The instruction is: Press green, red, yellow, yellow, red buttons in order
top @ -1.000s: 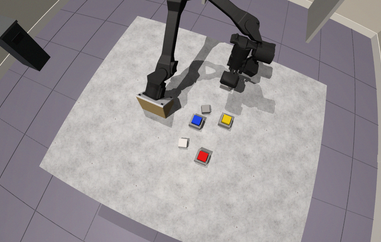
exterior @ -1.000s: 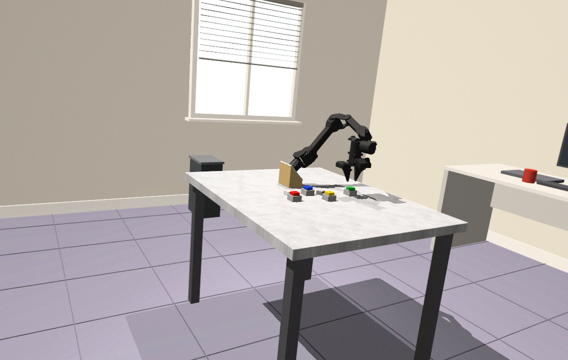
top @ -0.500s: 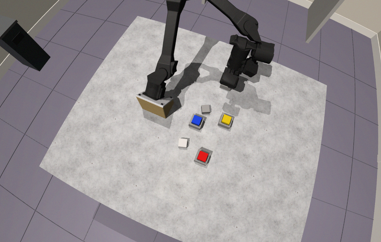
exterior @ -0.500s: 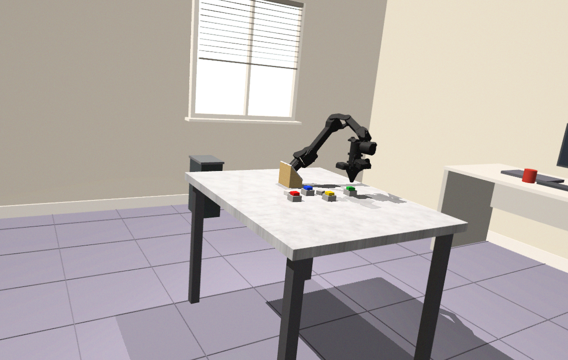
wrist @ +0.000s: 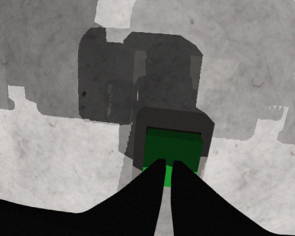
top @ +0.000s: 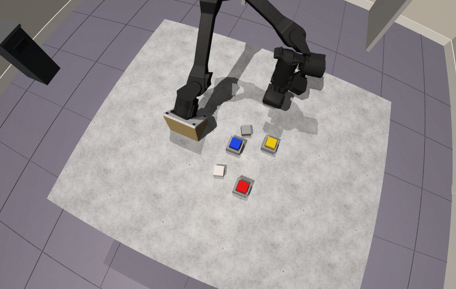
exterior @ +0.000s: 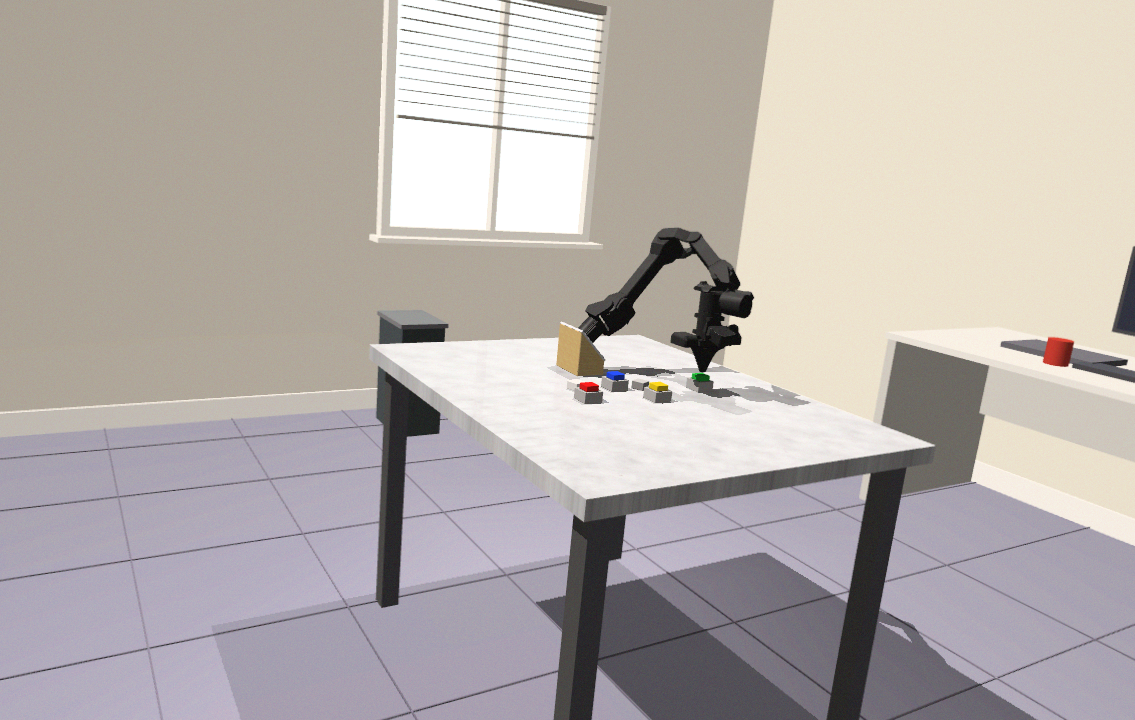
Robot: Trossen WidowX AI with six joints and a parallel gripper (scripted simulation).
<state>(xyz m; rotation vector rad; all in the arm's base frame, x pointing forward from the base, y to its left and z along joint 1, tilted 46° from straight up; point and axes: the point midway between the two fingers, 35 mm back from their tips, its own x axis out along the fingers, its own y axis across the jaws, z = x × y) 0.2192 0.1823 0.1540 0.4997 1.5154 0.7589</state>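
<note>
Now: gripper tip 34 cm to the left of the red button, 5 cm short of it and 1 cm above it. From my gripper tip the other things lie so: green button: 1 cm below; then grey block: 16 cm to the right, 4 cm below, 3 cm behind; then yellow button: 16 cm to the right, 7 cm ahead, 1 cm below.
</note>
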